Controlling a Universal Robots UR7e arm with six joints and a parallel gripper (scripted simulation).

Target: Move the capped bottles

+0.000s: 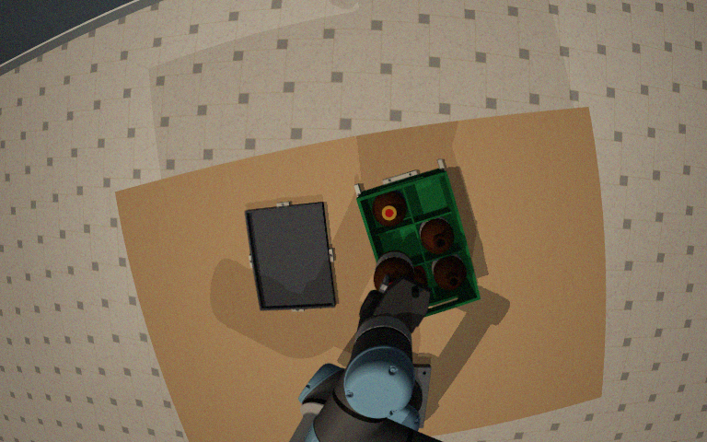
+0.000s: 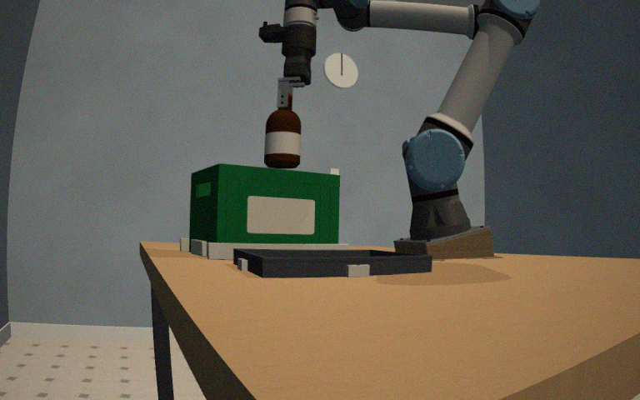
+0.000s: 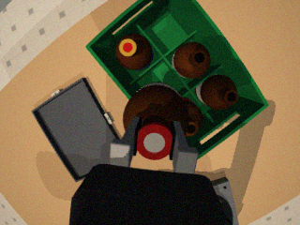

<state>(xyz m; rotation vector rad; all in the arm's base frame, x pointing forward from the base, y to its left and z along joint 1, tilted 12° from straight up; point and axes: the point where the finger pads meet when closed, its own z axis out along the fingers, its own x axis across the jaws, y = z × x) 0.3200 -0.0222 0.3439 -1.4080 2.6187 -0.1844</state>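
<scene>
Now: the red-capped bottle 6 cm below my hand. Round my hand: dark grey tray 31 cm below, 25 cm to the left; green crate 24 cm below, 6 cm to the right, 3 cm ahead; open bottle 24 cm below, 7 cm behind, 3 cm to the right.
</scene>
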